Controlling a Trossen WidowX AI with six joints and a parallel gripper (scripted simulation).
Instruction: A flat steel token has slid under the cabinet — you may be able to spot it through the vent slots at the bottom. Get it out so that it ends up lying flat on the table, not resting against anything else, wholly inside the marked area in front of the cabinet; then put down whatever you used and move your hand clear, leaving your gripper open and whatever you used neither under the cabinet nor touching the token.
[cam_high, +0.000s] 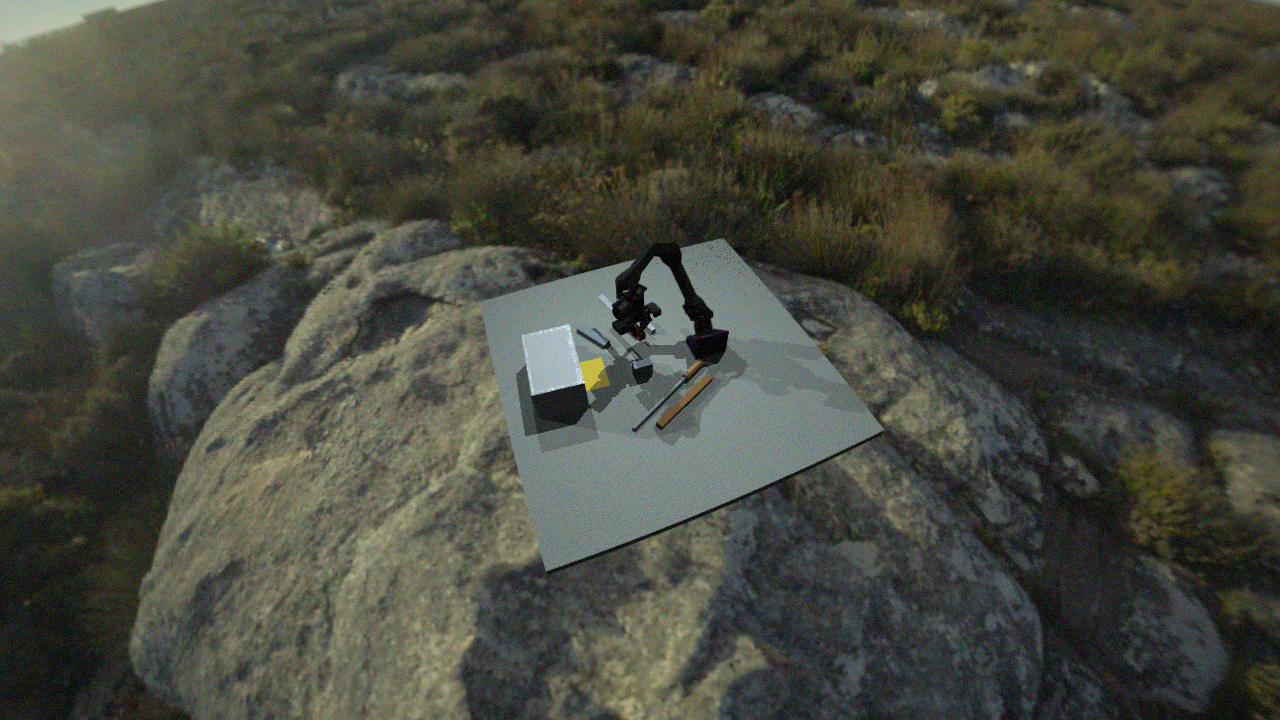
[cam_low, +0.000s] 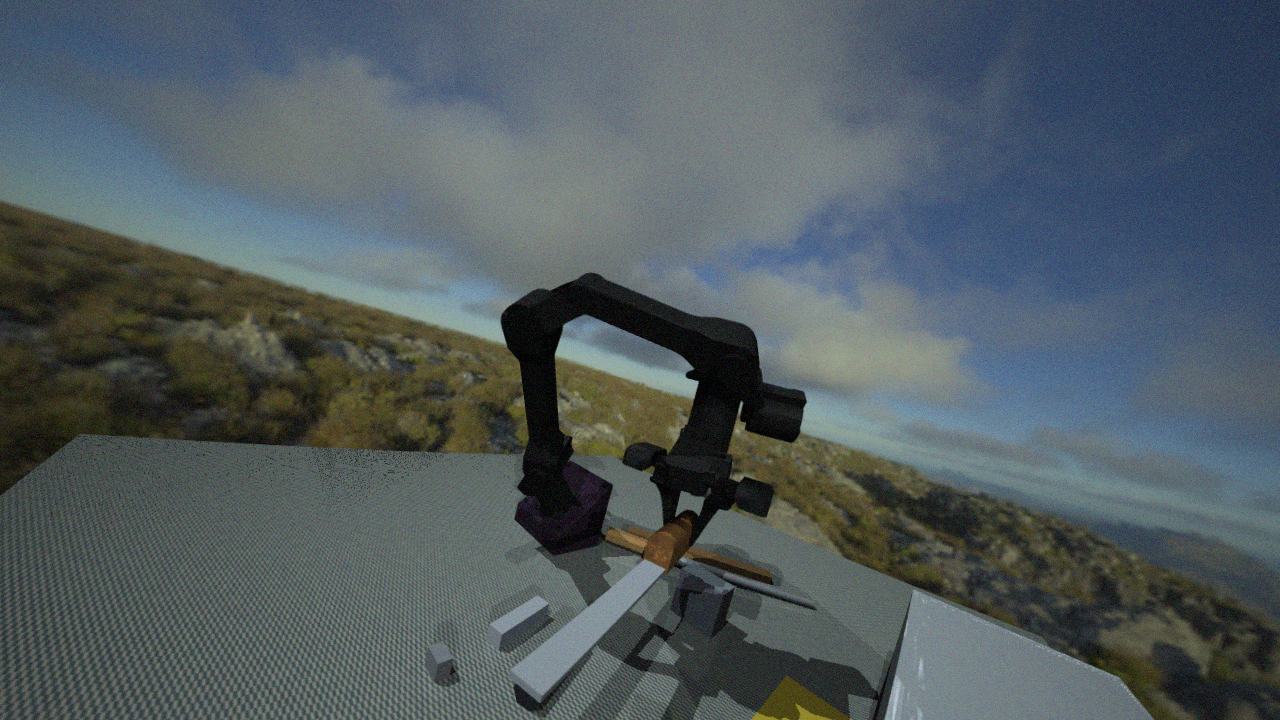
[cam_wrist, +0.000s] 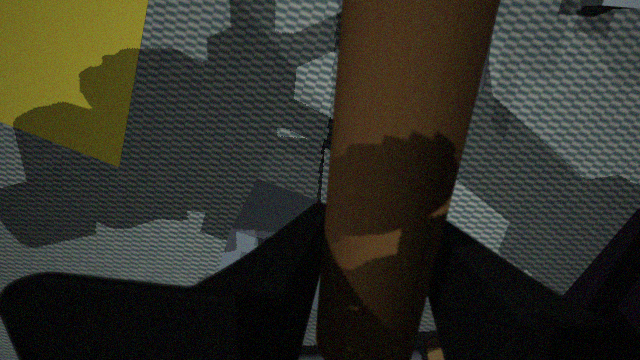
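Now: the grey block 100 mm below my gripper tip, 90 mm to the left of it and 20 mm ahead of it. The rest, counted from my gripper tip: grey bar (130 mm to the right, 130 mm below, 110 mm behind); then small grey cube (230 mm to the right, 130 mm below, 100 mm behind); then wooden stick (280 mm to the left, 130 mm below, 70 mm behind).
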